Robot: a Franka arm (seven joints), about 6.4 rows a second.
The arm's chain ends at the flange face. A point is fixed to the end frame.
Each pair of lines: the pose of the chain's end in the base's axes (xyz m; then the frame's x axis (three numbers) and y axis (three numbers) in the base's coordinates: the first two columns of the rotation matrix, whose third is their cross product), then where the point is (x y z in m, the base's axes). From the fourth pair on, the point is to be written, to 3 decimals.
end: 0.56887 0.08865 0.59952 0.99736 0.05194 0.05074 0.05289 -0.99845 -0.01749
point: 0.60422 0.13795 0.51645
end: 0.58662 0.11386 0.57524 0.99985 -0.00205 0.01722 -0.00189 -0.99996 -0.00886
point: 0.62178 0.16045 0.49054
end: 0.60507 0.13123 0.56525 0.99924 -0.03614 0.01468 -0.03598 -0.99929 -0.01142
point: 0.64159 0.17682 0.48058
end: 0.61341 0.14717 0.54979 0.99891 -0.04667 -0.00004 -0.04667 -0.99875 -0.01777
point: 0.649 0.193 0.465
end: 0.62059 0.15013 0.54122 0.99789 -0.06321 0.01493 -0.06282 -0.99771 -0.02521
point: 0.658 0.196 0.457
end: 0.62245 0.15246 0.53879 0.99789 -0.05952 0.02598 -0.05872 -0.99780 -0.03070
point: 0.661 0.199 0.455
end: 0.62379 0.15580 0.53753 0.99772 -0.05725 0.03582 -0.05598 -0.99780 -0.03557
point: 0.663 0.203 0.455
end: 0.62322 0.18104 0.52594 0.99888 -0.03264 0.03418 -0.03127 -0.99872 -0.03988
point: 0.661 0.229 0.443
